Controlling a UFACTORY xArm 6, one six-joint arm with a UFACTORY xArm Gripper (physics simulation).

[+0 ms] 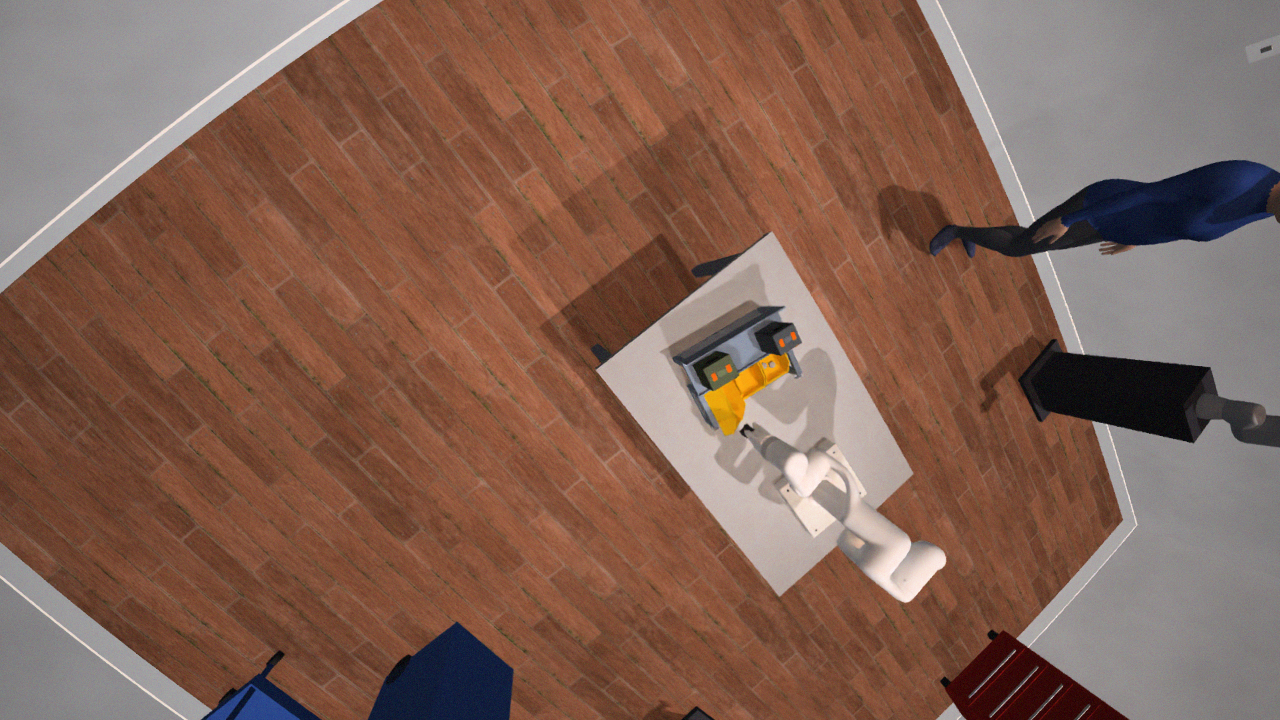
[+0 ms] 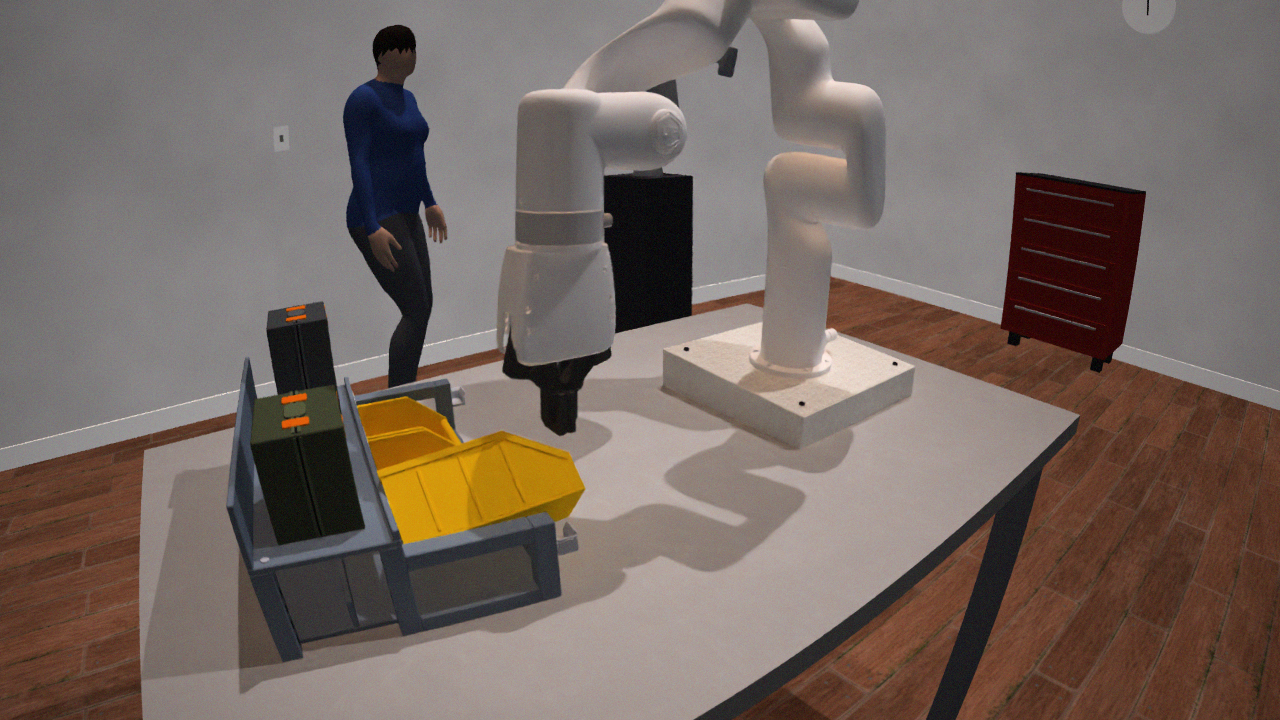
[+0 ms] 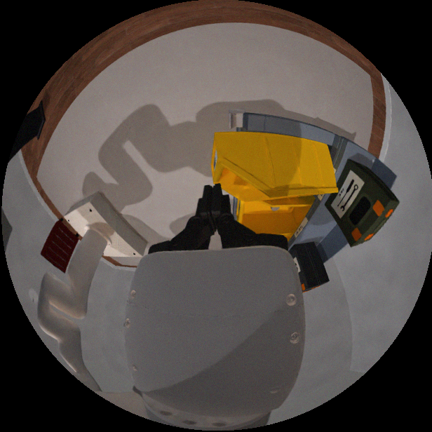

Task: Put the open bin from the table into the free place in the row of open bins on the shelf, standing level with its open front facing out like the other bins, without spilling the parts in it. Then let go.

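Frame: origin at the arm's base, x left, y back, z up, level; centimetres.
Seen in the pictures: gripper, between the fingertips: (image 1: 743,430) (image 2: 559,429); arm's base, origin of its link: (image 1: 820,490) (image 2: 790,362).
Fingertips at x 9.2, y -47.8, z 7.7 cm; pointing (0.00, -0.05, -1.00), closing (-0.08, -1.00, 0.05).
Pixels of each thing's middle, then the offset from my fingertips to it. "spot": a spot on its surface instead. Level surfaces: height alone.
- open yellow bin, middle of its body: (image 2: 478,497) (image 1: 727,404) dx -2.2, dy -8.2, dz -5.3 cm
- blue-grey shelf, a spot on its surface: (image 2: 401,591) spot: dx +3.5, dy -19.8, dz -8.0 cm
- green case, middle of its body: (image 2: 305,461) (image 1: 715,370) dx -5.2, dy -23.5, dz +1.9 cm
- black case, middle of its body: (image 2: 303,363) (image 1: 777,338) dx -27.6, dy -17.4, dz +3.2 cm
- table, height of its surface: dz -13.1 cm
The open yellow bin (image 1: 723,410) (image 2: 483,488) (image 3: 275,160) is at the near end of the row on the blue-grey shelf (image 2: 401,591) (image 3: 295,127). It juts out farther and sits higher than its neighbours, and looks tilted with its front raised. Its front faces the robot's side; parts inside it cannot be made out. The other yellow bins (image 1: 760,380) (image 2: 402,429) (image 3: 272,220) are beside it, lower in the shelf. My gripper (image 1: 746,430) (image 2: 559,428) (image 3: 215,194) is shut and empty, fingers pointing down, just out from the raised bin's front and apart from it.
A green case (image 1: 716,370) (image 2: 308,474) (image 3: 362,202) and a black case (image 1: 776,338) (image 2: 300,349) (image 3: 311,265) stand on the shelf top behind the bins. The robot's pale base block (image 2: 787,394) (image 3: 107,227) is on the table (image 1: 751,537). A person (image 2: 389,170) stands beyond the table.
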